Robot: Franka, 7 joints.
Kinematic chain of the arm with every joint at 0, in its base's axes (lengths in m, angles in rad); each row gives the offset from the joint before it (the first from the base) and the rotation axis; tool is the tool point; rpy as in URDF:
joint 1: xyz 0 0 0.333 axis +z
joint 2: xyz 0 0 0 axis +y
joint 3: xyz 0 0 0.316 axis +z
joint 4: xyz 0.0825 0 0 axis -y
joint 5: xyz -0.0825 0 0.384 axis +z
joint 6: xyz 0 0 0 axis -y
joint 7: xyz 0.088 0 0 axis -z
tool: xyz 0 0 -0.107 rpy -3.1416 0 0
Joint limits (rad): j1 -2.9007..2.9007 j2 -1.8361..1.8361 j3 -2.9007..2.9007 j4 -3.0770..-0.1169 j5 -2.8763..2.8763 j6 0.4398..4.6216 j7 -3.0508..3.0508
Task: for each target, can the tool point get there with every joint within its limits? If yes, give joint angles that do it. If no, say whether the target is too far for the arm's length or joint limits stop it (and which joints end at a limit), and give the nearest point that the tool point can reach.
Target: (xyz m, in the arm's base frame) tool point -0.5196 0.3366 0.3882
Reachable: yes | joints 0.2592 -1.1575 1.6032 -1.3155 -2.3176 3.9858 2.0213
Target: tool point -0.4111 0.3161 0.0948
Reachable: yes | joints 0.5764 -1.2748 2.0997 -2.1517 -1.0974 2.3992 -0.1569
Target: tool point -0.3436 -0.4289 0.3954
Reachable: yes | joints 2.3286 -0.5647 1.4884 -2.2191 1.7818 1.8666 -0.4561
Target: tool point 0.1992 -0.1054 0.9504
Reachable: yes | joints 1.7238 -1.0181 -0.3425 -1.8182 0.1285 4.1672 -1.7622
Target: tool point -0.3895 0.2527 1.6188
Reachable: no: too far | nearest point -0.2444 0.1586 1.1399 | short by 0.509 m
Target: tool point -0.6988 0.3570 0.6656
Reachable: yes | joints -0.1188 -0.9700 1.9892 -0.6079 1.9629 2.3031 -0.8015
